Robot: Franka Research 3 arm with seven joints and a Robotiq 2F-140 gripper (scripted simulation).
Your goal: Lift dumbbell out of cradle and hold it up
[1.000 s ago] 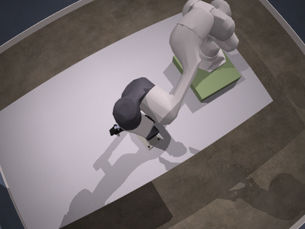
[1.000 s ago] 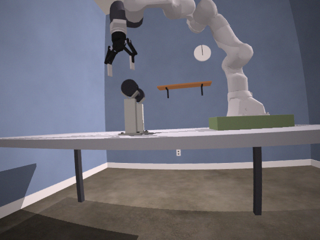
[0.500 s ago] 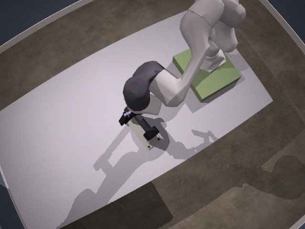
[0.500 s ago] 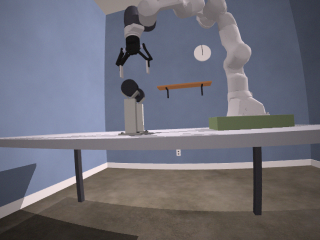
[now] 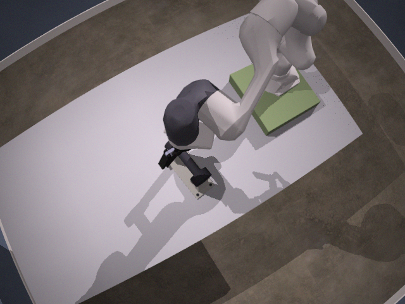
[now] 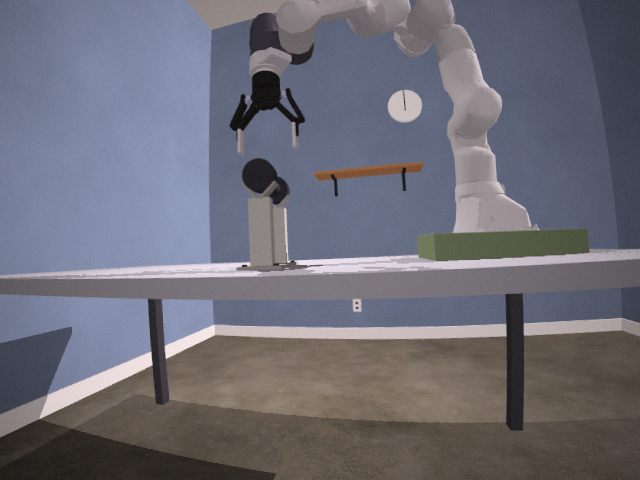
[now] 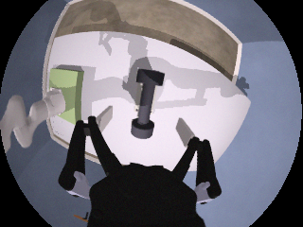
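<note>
Right now my hand is 10 cm above the dumbbell. Round my hand: grey cradle 22 cm below.
</note>
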